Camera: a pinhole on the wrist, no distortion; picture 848 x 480 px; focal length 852.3 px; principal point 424.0 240.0 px. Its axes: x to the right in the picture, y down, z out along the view. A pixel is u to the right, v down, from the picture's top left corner.
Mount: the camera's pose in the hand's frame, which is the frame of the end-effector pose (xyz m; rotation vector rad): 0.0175 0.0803 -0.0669 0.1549 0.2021 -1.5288
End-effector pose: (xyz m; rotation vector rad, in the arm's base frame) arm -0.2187 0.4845 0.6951 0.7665 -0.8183 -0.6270
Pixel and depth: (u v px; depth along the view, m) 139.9 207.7 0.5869
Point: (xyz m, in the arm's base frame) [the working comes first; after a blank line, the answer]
In the camera's frame: -0.1956 -0.0222 0.5869

-0.6376 0.3646 1.0571
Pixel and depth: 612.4 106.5 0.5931
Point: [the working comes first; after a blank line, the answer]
In the camera's frame: 0.1311 -0.0929 0.5931

-0.6786 0.2477 0.7465
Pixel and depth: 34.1 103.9 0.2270
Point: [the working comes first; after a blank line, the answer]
In the camera's frame: -0.1038 -0.0362 0.2270

-0.3477 0.5065 0.8728
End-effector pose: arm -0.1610 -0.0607 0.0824 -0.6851 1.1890 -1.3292
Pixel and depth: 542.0 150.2 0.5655
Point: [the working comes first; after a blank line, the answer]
In the camera's frame: 0.0783 -0.0596 0.5655

0.2270 -0.1760 0.3488
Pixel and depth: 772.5 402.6 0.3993
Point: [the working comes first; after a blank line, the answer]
In the camera's frame: 0.1633 0.0762 0.3993

0.0214 -0.2657 0.2941
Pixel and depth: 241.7 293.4 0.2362
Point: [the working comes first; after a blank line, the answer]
In the camera's frame: -0.0505 0.0148 0.2362

0.0203 -0.1252 0.0567
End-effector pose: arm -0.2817 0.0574 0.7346 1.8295 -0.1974 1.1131
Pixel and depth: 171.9 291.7 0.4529
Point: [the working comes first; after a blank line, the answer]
In the camera's frame: -0.1340 0.0275 0.4529

-0.0660 -0.3006 0.7933
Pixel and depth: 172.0 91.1 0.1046
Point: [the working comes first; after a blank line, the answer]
In the camera's frame: -0.0309 -0.0183 0.1046

-0.3027 -0.0214 0.7853
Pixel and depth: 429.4 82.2 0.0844
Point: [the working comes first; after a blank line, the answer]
In the camera's frame: 0.0005 -0.0156 0.0844

-0.3029 0.0145 0.7745
